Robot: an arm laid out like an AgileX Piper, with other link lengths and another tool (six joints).
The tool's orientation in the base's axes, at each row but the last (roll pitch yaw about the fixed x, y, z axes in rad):
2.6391, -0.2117, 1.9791
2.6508, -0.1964, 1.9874
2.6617, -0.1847, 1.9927
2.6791, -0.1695, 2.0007
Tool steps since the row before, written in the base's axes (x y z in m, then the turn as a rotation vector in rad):
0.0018, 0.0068, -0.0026, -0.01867, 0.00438, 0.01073
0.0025, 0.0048, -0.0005, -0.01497, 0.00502, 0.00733
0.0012, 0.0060, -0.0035, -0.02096, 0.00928, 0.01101
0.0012, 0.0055, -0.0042, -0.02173, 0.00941, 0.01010
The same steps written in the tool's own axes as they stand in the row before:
0.0049, 0.0020, 0.0053, 0.01343, -0.00960, -0.01450
0.0032, 0.0032, 0.0030, 0.01187, -0.00787, -0.01000
0.0043, 0.0011, 0.0055, 0.01878, -0.01004, -0.01390
0.0037, 0.0008, 0.0059, 0.01906, -0.01105, -0.01331

